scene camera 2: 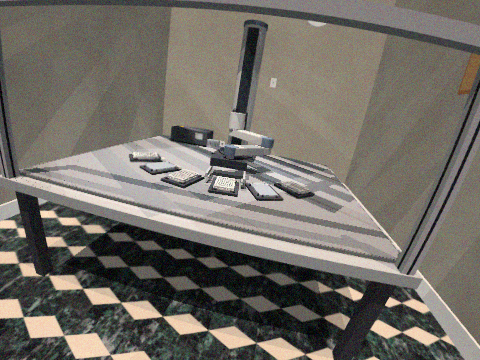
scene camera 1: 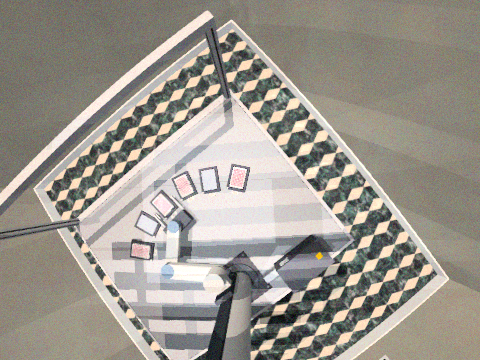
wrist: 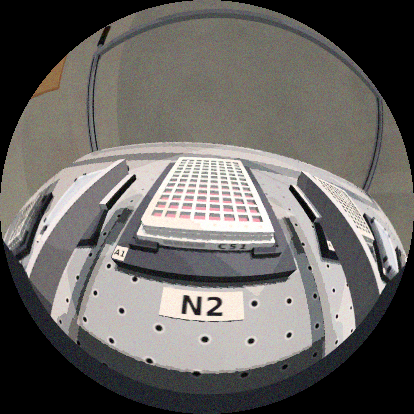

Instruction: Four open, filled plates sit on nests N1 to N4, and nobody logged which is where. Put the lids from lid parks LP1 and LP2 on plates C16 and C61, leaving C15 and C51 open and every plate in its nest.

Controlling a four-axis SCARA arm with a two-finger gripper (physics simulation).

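Frame: origin at the arm's base, x ahead, y left, z up, level; metres.
Seen in the pictures: gripper, fingertip midpoint: (scene camera 2: 224, 178) (scene camera 1: 162, 205) (wrist: 214, 168); arm's base, origin of the base link: (scene camera 1: 239, 282).
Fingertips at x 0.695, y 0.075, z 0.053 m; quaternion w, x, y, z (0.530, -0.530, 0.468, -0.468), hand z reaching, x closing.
Observation:
Offsets run from my fingertips to a thing's top centre. "spot": to the spot under its first point.
An open white plate marked C51 @(dy +0.005, dx +0.009, dz -0.014 m) (wrist: 210, 227) (scene camera 1: 163, 204) (scene camera 2: 223, 185) sits on the dark nest labelled N2. My gripper (wrist: 214, 168) (scene camera 1: 169, 210) (scene camera 2: 226, 177) is open, with nothing held. In the wrist view its two fingers stand either side of the plate, apart from it. Three more open plates are in view: one @(dy -0.182, dx +0.019, dz -0.014 m) (scene camera 1: 184, 185) (scene camera 2: 183, 177) (wrist: 345, 200) beside N2, one @(dy -0.489, dx -0.162, dz -0.014 m) (scene camera 1: 238, 177) (scene camera 2: 145, 156) at one end of the arc and one @(dy +0.321, dx -0.136, dz -0.014 m) (scene camera 1: 142, 249) (scene camera 2: 295, 188) at the other. Their codes are not readable. Pale lids lie on two parks: one lid @(dy -0.336, dx -0.055, dz -0.022 m) (scene camera 1: 210, 179) (scene camera 2: 159, 167), another lid @(dy +0.176, dx -0.025, dz -0.022 m) (scene camera 1: 148, 223) (scene camera 2: 264, 190).
The stations form an arc in front of the arm's column (scene camera 1: 241, 315) (scene camera 2: 250, 65). A dark box @(spot: dy -0.465, dx -0.798, dz +0.075 m) (scene camera 1: 302, 265) (scene camera 2: 192, 136) stands beside the column. Frame posts (scene camera 1: 218, 62) (scene camera 2: 446, 177) rise at the table's corners. Neighbouring stations lie close on both sides of the gripper.

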